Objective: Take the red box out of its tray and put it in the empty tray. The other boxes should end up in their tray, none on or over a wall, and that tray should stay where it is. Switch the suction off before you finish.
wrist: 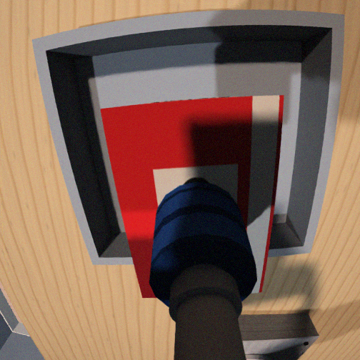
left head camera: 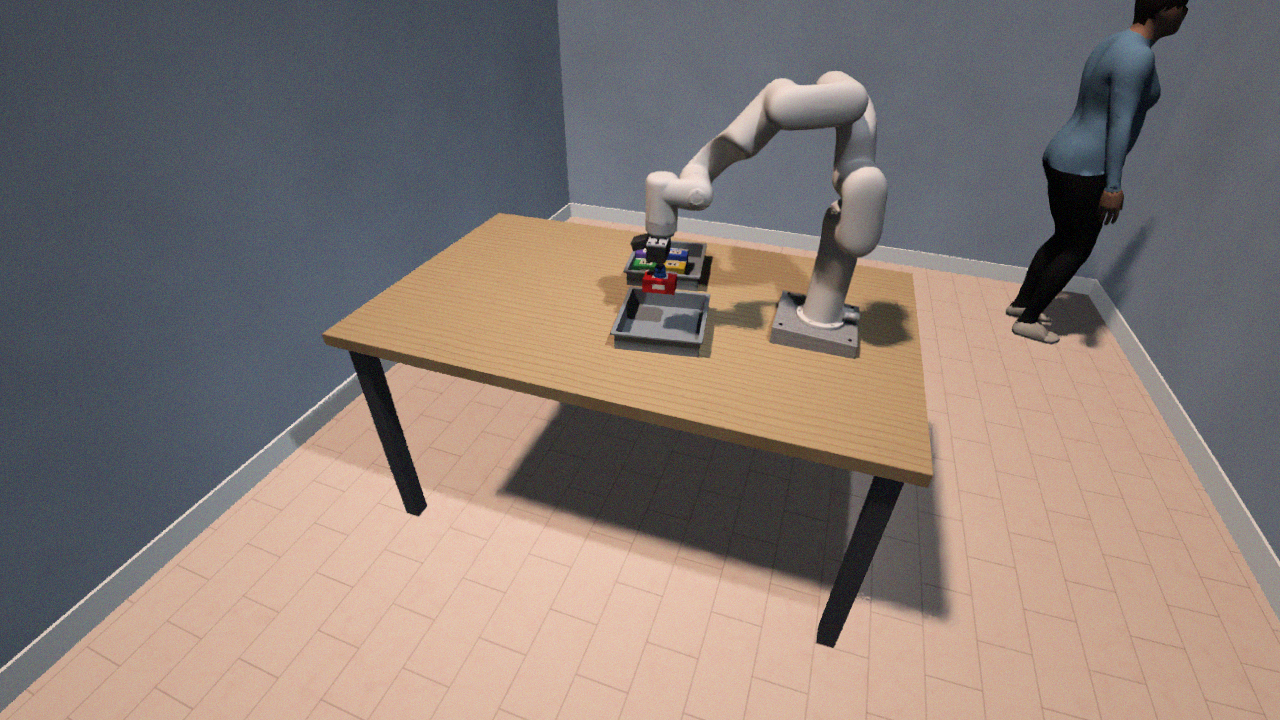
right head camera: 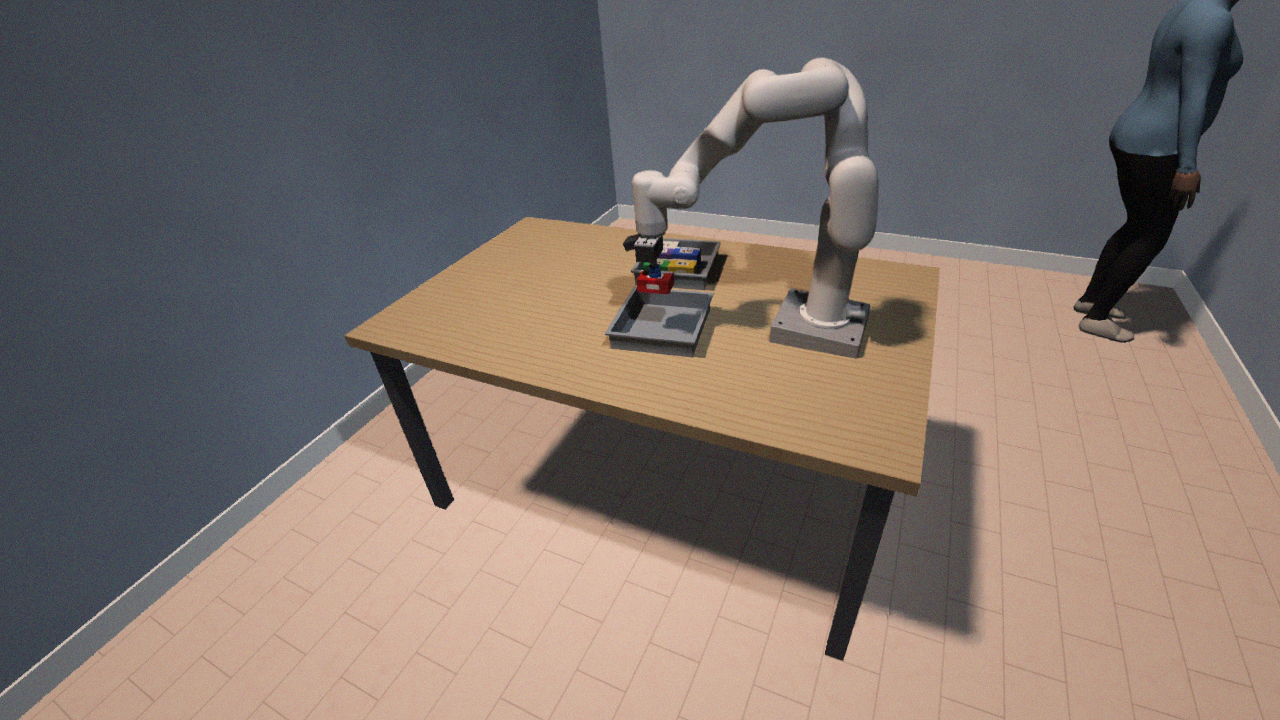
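Where they show: end effector, tool point: (left head camera: 659, 279) (right head camera: 655, 279); arm's base, origin of the base link: (left head camera: 819, 317) (right head camera: 824, 315).
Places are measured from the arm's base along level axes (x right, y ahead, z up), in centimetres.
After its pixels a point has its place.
The red box (left head camera: 659, 284) {y 41.0, x -10.9, z 10.5 cm} (right head camera: 655, 283) {y 40.5, x -10.9, z 10.7 cm} (wrist: 150, 135) hangs level from my suction cup (left head camera: 659, 272) (right head camera: 654, 273) (wrist: 197, 190), which sits on its top face. In the wrist view the box shows over the empty grey tray (wrist: 70, 150); in the head views it is above the level of that tray (left head camera: 662, 346) {y 38.4, x -19.3, z -2.0 cm} (right head camera: 655, 345) {y 38.7, x -19.3, z -1.8 cm}, near its far side. The other tray (left head camera: 700, 255) {y 35.8, x 37.1, z -3.1 cm} (right head camera: 713, 259) {y 33.7, x 25.0, z 0.8 cm} stands behind it. A blue box (left head camera: 678, 255) {y 41.6, x 26.5, z 1.1 cm} (right head camera: 687, 254) {y 42.0, x 26.4, z 1.1 cm}, a yellow box (left head camera: 676, 265) {y 41.6, x 22.7, z -0.5 cm} (right head camera: 684, 265) {y 41.9, x 22.0, z -0.5 cm} and a green box (left head camera: 640, 265) {y 52.3, x 20.6, z -0.7 cm} lie in it, with a purple and a white one partly hidden by my arm.
The robot base (left head camera: 814, 335) {y 1.8, x -9.3, z 0.1 cm} (right head camera: 819, 334) {y 0.6, x -9.1, z 0.1 cm} (wrist: 280, 327) stands on the wooden table (left head camera: 501, 313) {y 85.2, x -9.7, z -4.2 cm} (right head camera: 501, 313) {y 88.0, x -9.5, z -4.2 cm}, to the right of the trays. A person (left head camera: 1092, 134) (right head camera: 1154, 134) stands on the floor behind the table at the right.
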